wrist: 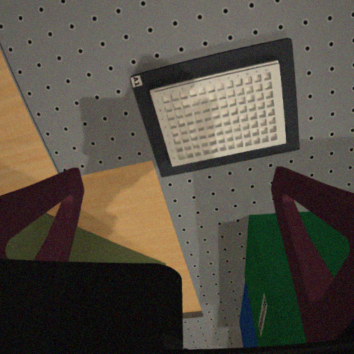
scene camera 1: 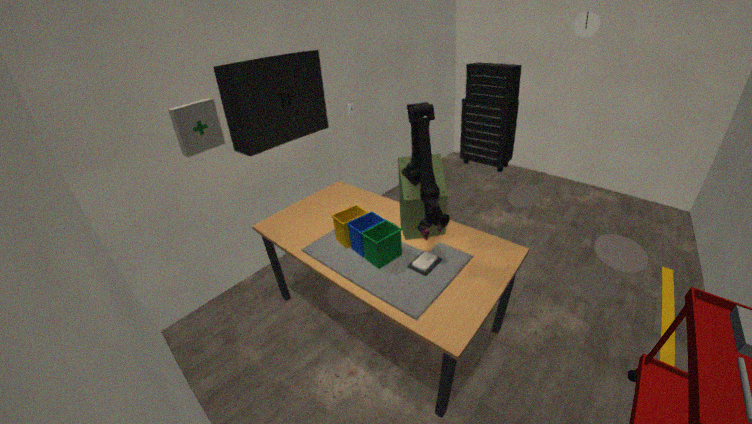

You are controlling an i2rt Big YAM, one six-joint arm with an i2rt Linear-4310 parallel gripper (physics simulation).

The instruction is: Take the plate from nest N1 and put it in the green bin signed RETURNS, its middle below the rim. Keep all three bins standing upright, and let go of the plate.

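Note:
The white well plate lies flat in a dark nest on the grey perforated mat. My gripper is open and empty, above the table and apart from the plate. In the wrist view the plate shows beyond the fingertips. The green bin stands upright beside the nest. In the wrist view it shows partly behind the right finger, with a small label on its side that I cannot read. The nest's tag reads A1; N1 is not readable.
The blue bin and yellow bin stand upright in a row with the green one. All stand on the grey mat on the wooden table. The olive arm pedestal stands at the table's back edge.

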